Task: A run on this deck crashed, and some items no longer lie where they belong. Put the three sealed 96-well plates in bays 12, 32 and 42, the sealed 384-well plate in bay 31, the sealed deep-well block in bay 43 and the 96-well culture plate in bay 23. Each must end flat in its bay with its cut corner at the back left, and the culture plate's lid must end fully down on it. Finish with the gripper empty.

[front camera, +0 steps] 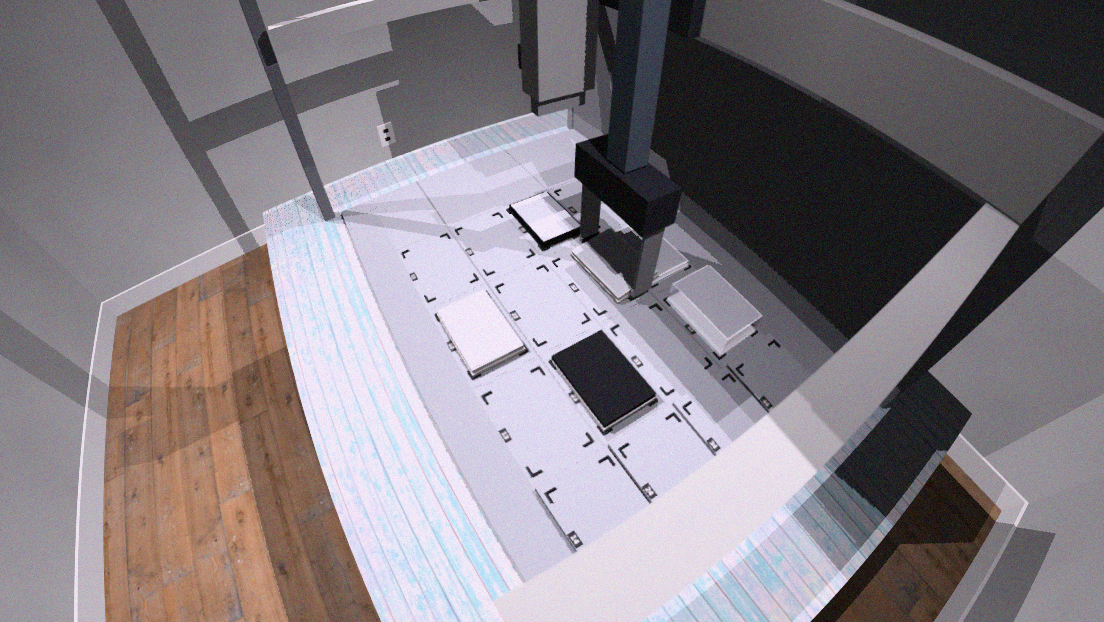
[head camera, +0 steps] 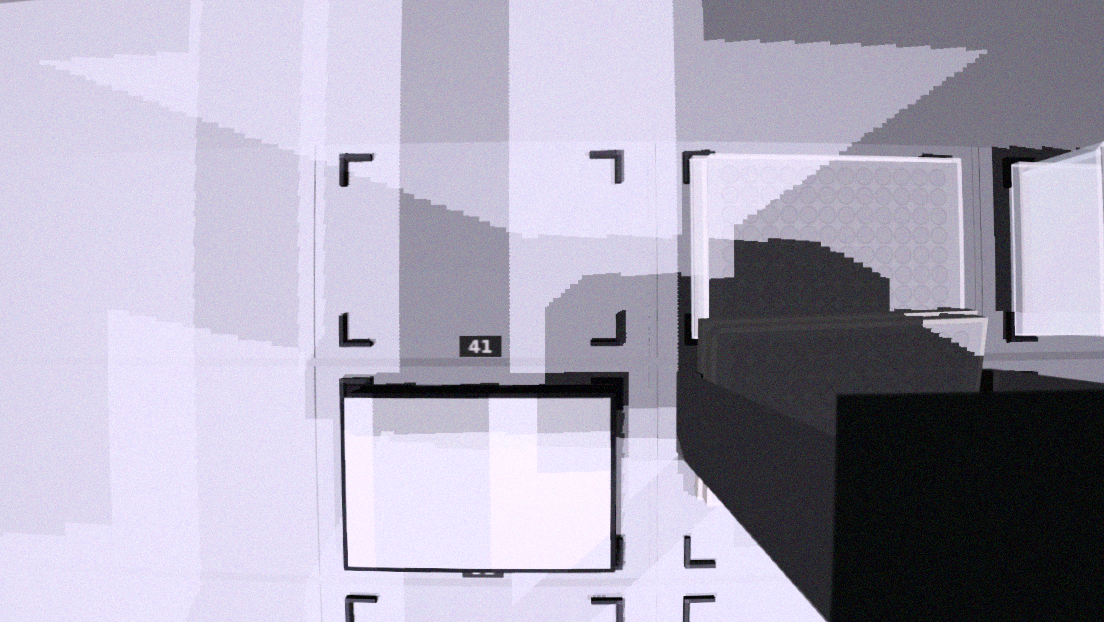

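Where they show: gripper, fingertip midpoint: [front camera: 613,263]; robot's base, link origin: [front camera: 403,253].
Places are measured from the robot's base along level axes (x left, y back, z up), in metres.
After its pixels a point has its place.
A plate with visible wells [front camera: 670,252] {x 0.390, y -0.258, z 0.014 m} [head camera: 911,197] {x 0.386, y -0.264, z 0.014 m} lies in bay 42. A second welled plate [front camera: 594,268] {x 0.254, y -0.222, z 0.015 m} [head camera: 954,332] {x 0.324, y -0.274, z 0.027 m} is over bay 32, its back edge raised against the first. My gripper [front camera: 615,265] {x 0.289, y -0.228, z 0.014 m} is low, one jaw at each short end of this second plate; whether the jaws touch it is not clear, and its body hides much of the plate in the head view. A black plate with a white top [front camera: 546,217] {x 0.255, y -0.071, z 0.014 m} [head camera: 478,482] {x 0.258, y -0.065, z 0.014 m} is in bay 31. The tall white block [front camera: 716,303] {x 0.356, y -0.396, z 0.042 m} [head camera: 1056,251] {x 0.361, y -0.329, z 0.023 m} is at bay 43. A white-topped plate [front camera: 480,328] {x 0.045, y -0.232, z 0.014 m} is in bay 12, a dark-topped plate [front camera: 602,376] {x 0.147, y -0.393, z 0.018 m} in bay 23.
The parked pipetting stage [front camera: 560,50] stands behind the deck at the back. A pale frame beam [front camera: 695,494] {x -0.011, y -0.613, z 0.400 m} crosses the front right of the front view. A dark upright post [front camera: 297,127] {x -0.098, y 0.207, z 0.210 m} stands at the left back corner. The bay 41 label [head camera: 479,346] {x 0.318, y -0.064, z 0.000 m} shows left of the plates.
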